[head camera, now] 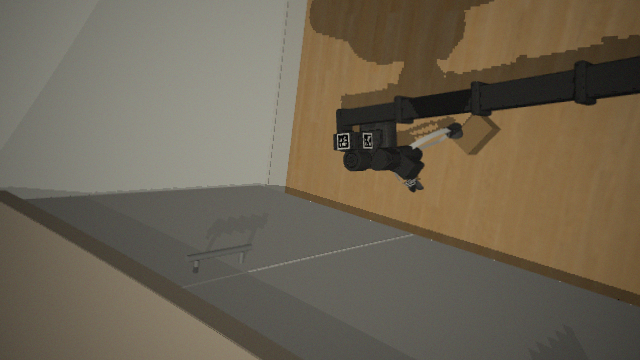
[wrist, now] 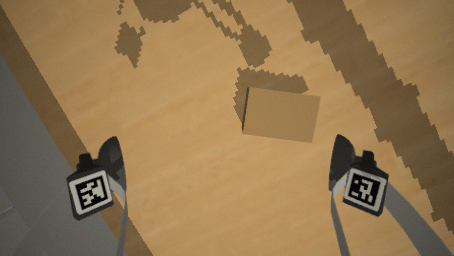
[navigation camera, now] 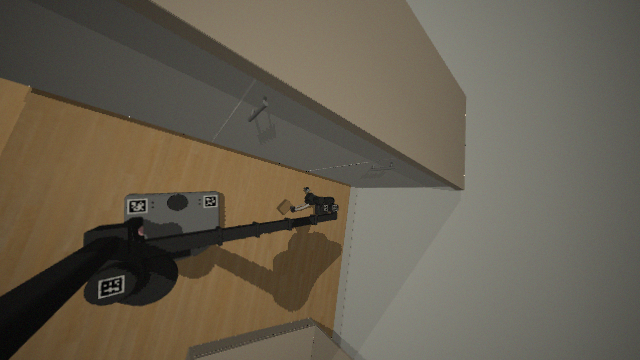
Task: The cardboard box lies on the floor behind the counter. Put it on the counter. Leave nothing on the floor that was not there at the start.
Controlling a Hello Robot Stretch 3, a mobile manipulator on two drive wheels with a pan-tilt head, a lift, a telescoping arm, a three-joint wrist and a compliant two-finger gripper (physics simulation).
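Where they show: gripper, fingertip midpoint: point(head camera: 438, 158) point(wrist: 227, 155) point(navigation camera: 298, 198); robot's base, link origin: point(navigation camera: 177, 201).
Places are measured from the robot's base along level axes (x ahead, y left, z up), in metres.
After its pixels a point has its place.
Observation:
The cardboard box point(head camera: 474, 134) {x -0.080, y -0.601, z 0.051 m} point(navigation camera: 284, 207) {x -0.085, y -0.596, z 0.050 m} point(wrist: 281, 115) {x -0.083, y -0.609, z 0.050 m} lies flat on the wooden floor. My gripper point(head camera: 435, 158) {x -0.022, y -0.638, z 0.171 m} point(navigation camera: 300, 199) {x -0.022, y -0.638, z 0.171 m} point(wrist: 227, 155) {x -0.022, y -0.638, z 0.171 m} is open, with its two fingers wide apart and nothing between them. In the wrist view the box shows beyond the fingertips, right of the middle between them. In the head view one fingertip shows close beside the box's left corner and overlaps its edge; I cannot tell whether they touch. The counter point(head camera: 60, 280) {x 0.165, y -0.964, z 0.910 m} point(navigation camera: 325, 60) {x 0.363, y -0.282, z 0.910 m} has a beige top and grey fronts, and stands beside the gripper.
A bar handle point(head camera: 220, 252) {x 0.131, y -0.751, z 0.745 m} point(navigation camera: 258, 110) {x 0.265, y -0.168, z 0.766 m} sticks out from the counter's grey front. A wall point(head camera: 190, 100) {x -0.224, y -1.291, z 0.416 m} point(navigation camera: 540, 200) {x -0.037, y -1.335, z 1.182 m} closes off the floor beyond the gripper. Another beige-topped unit point(navigation camera: 270, 342) {x -0.903, y -0.455, z 0.100 m} stands at the bottom of the navigation view. My extended arm point(head camera: 525, 92) {x -0.102, y -0.312, z 0.520 m} point(navigation camera: 255, 229) {x -0.099, y -0.234, z 0.523 m} reaches over the floor.

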